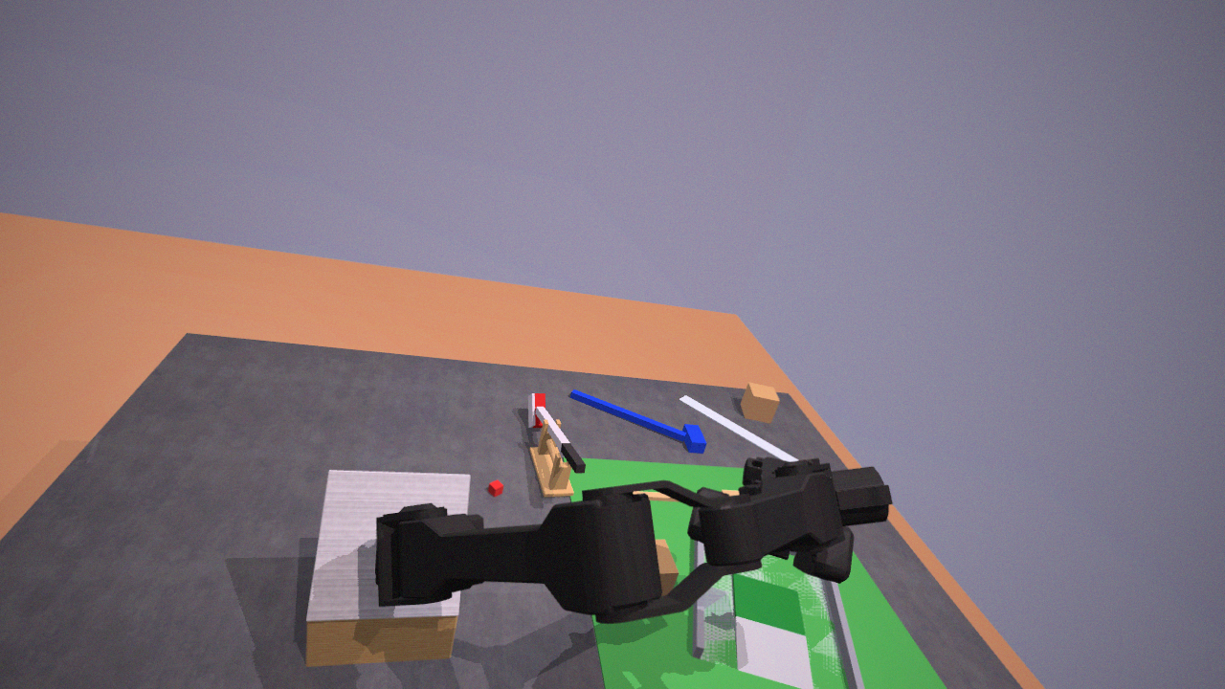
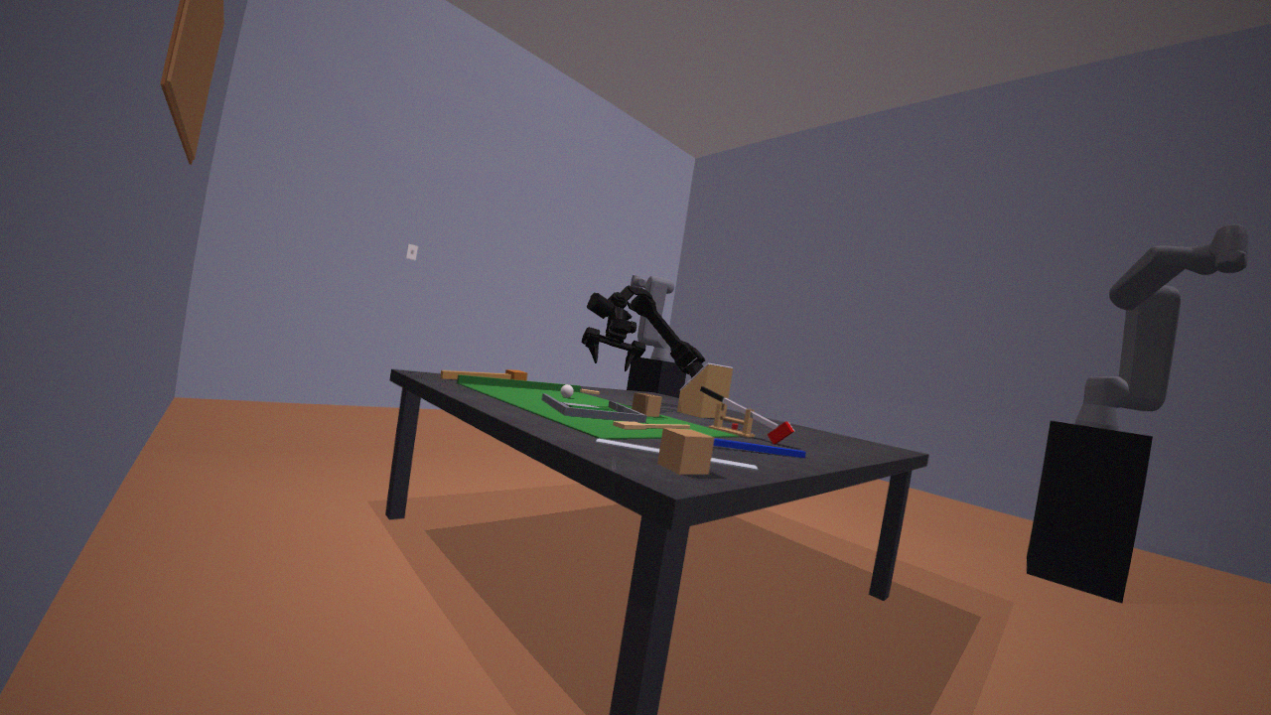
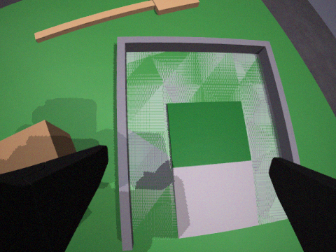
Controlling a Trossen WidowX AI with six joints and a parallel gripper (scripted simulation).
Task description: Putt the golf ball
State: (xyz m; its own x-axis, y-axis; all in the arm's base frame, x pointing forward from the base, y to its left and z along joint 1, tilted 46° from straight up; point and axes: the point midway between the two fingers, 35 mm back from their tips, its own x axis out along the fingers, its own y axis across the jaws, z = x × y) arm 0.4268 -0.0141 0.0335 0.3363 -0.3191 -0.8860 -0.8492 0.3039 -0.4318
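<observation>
Now: gripper tip 21 cm past the wooden stand, 30 cm to the right of it and 9 cm above it. From my gripper tip the other things lie so: white golf ball: 3 cm behind, 21 cm to the right, 11 cm below; then red putter: 21 cm behind, 33 cm to the left, 7 cm below; then green mat: 4 cm ahead, 4 cm to the right, 13 cm below.
</observation>
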